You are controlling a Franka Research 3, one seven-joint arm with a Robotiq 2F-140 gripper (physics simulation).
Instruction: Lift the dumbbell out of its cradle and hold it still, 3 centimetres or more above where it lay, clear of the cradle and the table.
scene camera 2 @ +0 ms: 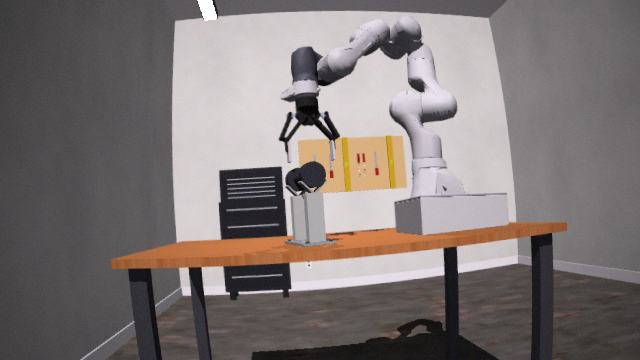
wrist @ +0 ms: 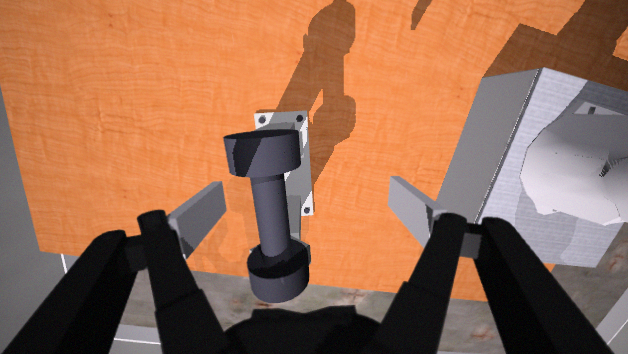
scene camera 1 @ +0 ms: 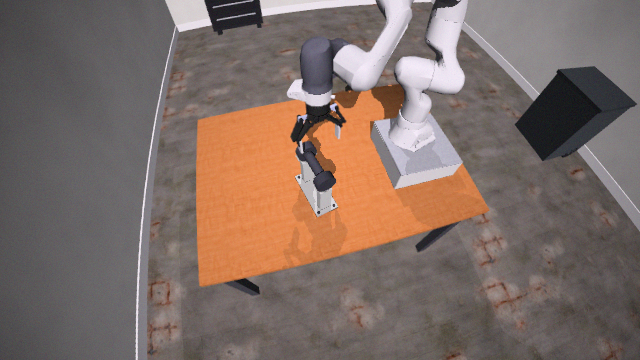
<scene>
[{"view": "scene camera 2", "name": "my gripper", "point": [311,161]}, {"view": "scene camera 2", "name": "dark grey dumbbell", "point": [313,174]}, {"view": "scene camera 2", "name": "light grey cradle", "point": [308,220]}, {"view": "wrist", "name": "my gripper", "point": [307,193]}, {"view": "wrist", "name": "dark grey dumbbell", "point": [278,268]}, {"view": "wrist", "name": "light grey cradle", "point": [298,185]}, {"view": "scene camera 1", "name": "my gripper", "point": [319,143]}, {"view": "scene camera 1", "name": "dark grey dumbbell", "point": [324,180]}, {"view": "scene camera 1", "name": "light grey cradle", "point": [321,202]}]
</scene>
